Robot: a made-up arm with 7 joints.
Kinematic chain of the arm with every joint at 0, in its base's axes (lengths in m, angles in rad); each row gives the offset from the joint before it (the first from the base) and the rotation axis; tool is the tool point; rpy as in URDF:
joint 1: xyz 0 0 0.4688 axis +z
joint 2: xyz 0 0 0 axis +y
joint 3: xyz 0 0 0.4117 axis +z
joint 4: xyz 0.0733 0 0 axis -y
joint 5: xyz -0.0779 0 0.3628 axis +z
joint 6: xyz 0 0 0 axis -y
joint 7: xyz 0.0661 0 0 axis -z
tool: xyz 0 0 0 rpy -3.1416 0 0
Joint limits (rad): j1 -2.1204..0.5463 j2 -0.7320..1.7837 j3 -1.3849..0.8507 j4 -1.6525..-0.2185 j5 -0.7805..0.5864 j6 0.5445..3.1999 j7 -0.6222..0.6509
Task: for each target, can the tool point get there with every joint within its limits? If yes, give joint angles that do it. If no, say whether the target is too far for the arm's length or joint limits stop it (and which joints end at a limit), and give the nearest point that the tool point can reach.
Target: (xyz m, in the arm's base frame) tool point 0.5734 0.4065 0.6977
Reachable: yes | joints 0.2842 0.6151 0.5287 -1.3181 -0.3639 1.1790 -0.2930
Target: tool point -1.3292 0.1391 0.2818
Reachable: no: too far | nearest point -0.6670 -0.1371 0.3177 | short by 0.718 m
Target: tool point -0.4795 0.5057 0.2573
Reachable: no: joint limits stop it (at a limit: joint 2, joint 3, joint 4, joint 5, joint 6) | nearest point -0.3648 0.3847 0.8111 | short by 0.578 m
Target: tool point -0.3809 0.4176 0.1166
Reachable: no: joint limits stop it (at a limit: joint 1, joint 2, joint 3, joint 4, joint 6) | nearest point 0.0932 0.4791 0.0882 | short by 0.479 m
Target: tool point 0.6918 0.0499 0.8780
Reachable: yes | joints -0.0455 0.6857 0.1917 -0.9004 -0.4423 2.9188 0.1100
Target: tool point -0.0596 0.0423 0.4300
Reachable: no: joint limits stop it (at a limit: joint 1, joint 2, joint 4, joint 6) | nearest point -0.5341 -0.0770 0.1673 | short by 0.555 m
